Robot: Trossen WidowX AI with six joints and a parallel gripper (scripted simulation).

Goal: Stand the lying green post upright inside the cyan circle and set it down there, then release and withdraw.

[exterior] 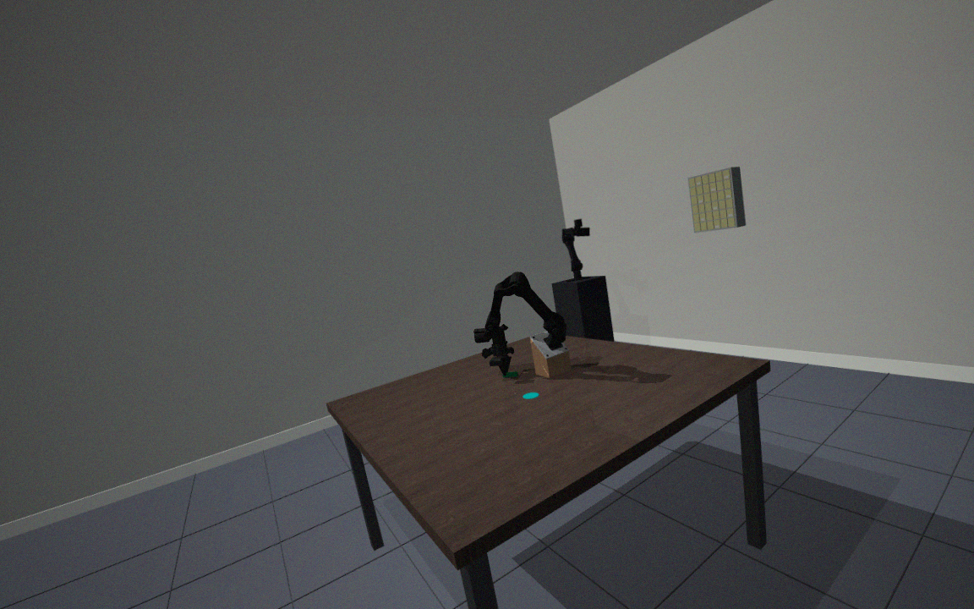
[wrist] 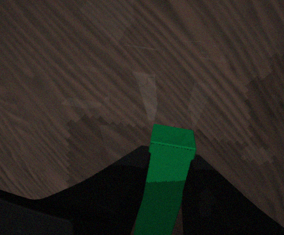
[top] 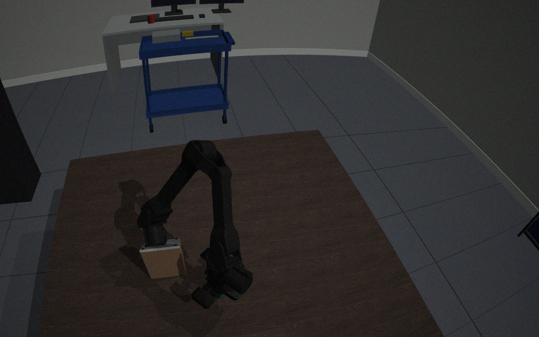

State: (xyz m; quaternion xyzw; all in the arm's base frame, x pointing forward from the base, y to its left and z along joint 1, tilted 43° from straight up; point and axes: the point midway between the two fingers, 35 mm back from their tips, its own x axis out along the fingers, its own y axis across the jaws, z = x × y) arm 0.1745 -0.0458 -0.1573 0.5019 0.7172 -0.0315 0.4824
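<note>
My gripper tip is now 28 cm to the right of the cyan circle, 6 cm short of it and 1 cm above it. Round my gripper tip: green post: 2 cm to the left, 1 cm behind.
</note>
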